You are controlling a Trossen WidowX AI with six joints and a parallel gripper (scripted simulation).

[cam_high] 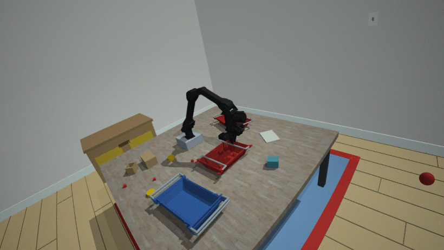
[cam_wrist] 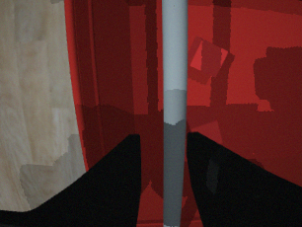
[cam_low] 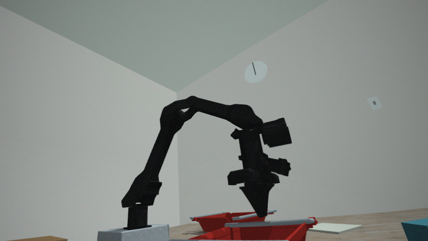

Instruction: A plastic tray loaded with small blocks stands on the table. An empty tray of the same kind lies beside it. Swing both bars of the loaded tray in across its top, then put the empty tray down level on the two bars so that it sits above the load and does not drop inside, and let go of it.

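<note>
The red tray is 340 mm behind my gripper tip, 240 mm to the left of it and 30 mm below it. The rest, counted from my gripper tip: teal cube: 270 mm ahead, 70 mm to the left, 50 mm below; then white sheet: 40 mm ahead, 280 mm to the left, 70 mm below.
</note>
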